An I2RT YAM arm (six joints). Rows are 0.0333 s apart.
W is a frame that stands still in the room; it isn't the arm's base.
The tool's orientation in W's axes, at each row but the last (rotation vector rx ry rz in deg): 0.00 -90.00 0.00; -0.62 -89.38 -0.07; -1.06 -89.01 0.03; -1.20 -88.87 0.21; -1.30 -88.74 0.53; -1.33 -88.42 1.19; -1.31 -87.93 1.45; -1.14 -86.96 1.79; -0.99 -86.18 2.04; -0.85 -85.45 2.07; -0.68 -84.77 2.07
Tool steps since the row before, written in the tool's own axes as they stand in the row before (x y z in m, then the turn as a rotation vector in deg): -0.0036 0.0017 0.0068 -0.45 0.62 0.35; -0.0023 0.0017 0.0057 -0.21 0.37 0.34; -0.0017 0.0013 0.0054 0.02 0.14 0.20; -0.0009 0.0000 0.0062 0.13 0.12 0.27; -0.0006 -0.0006 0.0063 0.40 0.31 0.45; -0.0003 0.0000 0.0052 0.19 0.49 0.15; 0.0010 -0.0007 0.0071 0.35 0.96 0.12; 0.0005 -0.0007 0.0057 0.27 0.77 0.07; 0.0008 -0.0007 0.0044 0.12 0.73 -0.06; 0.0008 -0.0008 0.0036 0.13 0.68 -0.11; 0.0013 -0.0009 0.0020 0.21 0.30 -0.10
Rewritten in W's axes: -0.0068 0.0017 -0.0036 -0.35 0.62 -0.45; -0.0057 0.0017 -0.0022 -0.34 0.37 -0.21; -0.0054 0.0013 -0.0016 -0.20 0.14 0.02; -0.0062 0.0001 -0.0008 -0.27 0.13 0.13; -0.0063 -0.0006 -0.0004 -0.44 0.32 0.40; -0.0052 0.0000 -0.0002 -0.14 0.50 0.18; -0.0071 -0.0007 0.0013 -0.11 0.97 0.32; -0.0057 -0.0007 0.0008 -0.06 0.78 0.25; -0.0043 -0.0007 0.0011 0.06 0.73 0.09; -0.0035 -0.0008 0.0011 0.11 0.69 0.10; -0.0019 -0.0009 0.0015 0.11 0.31 0.19
